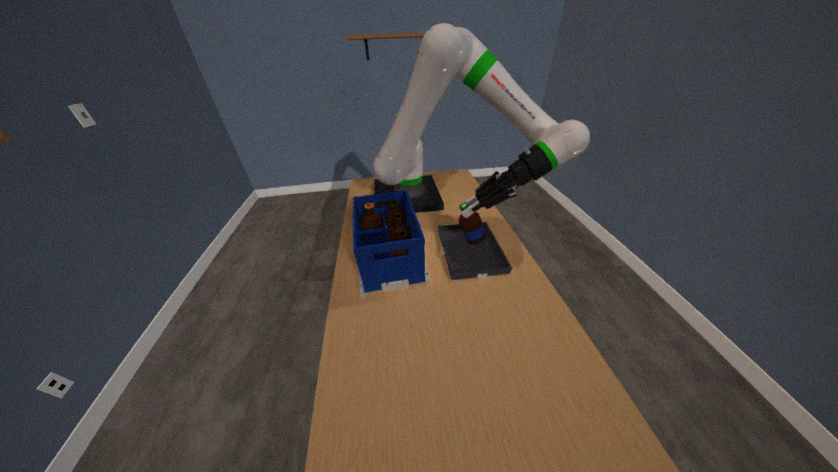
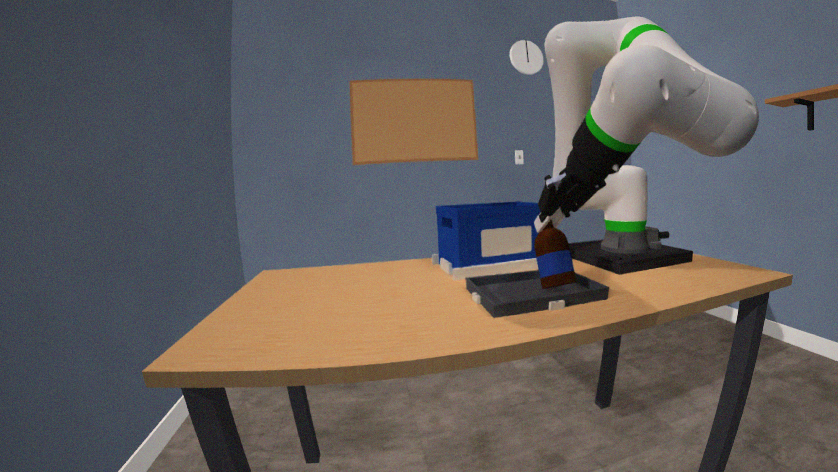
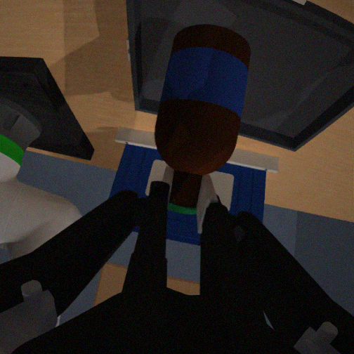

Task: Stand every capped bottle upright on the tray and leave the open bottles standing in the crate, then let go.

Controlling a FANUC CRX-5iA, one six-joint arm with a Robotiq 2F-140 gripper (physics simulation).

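Frame: origin at the arm's base, x back, y up, z left, level; millimetres.
Seen in the pictures: gripper, fingertip midpoint: (image 1: 461, 212) (image 2: 543, 226); arm's base, origin of the base link: (image 1: 409, 191) (image 2: 624, 248).
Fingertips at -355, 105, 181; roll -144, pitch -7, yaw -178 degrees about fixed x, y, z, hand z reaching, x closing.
Note:
Pixels of each thing's top centre, then the offset from my fingertips to it, as dx, dy, dz. Level surfaces: height alone.
- green cap, middle of its top: (image 2: 552, 212) (image 1: 472, 202) +5, +33, +34
- dark tray, middle of its top: (image 2: 534, 282) (image 1: 471, 244) -36, -112, +38
- blue crate, middle of its top: (image 2: 491, 204) (image 1: 384, 214) -55, +38, -247
- crate bottle, middle of its top: (image 1: 368, 205) +26, +26, -307
- wooden table, its level: dy -137
A brown bottle with a blue label and a green cap (image 1: 473, 232) (image 2: 555, 263) (image 3: 202, 100) is over the back part of the dark tray (image 1: 480, 261) (image 2: 521, 304) (image 3: 295, 143), leaning slightly. Its base is at the tray's floor level or just above; I cannot tell if it touches. My gripper (image 1: 469, 209) (image 2: 548, 222) (image 3: 184, 182) is shut on its neck, tilted down from the arm. The blue crate (image 1: 394, 270) (image 2: 469, 234) (image 3: 250, 187) holds several brown bottles. One crate bottle (image 1: 370, 218) has a light top with a reddish centre; others, like this bottle (image 1: 400, 233), show dark open mouths.
The wooden table (image 1: 469, 363) (image 2: 328, 328) carries the crate and tray side by side. Pale brackets (image 1: 395, 285) (image 2: 556, 304) sit at their edges. The black robot base plate (image 1: 431, 196) (image 2: 650, 257) (image 3: 45, 110) is behind them. A wall shelf (image 1: 384, 36) is at the back.

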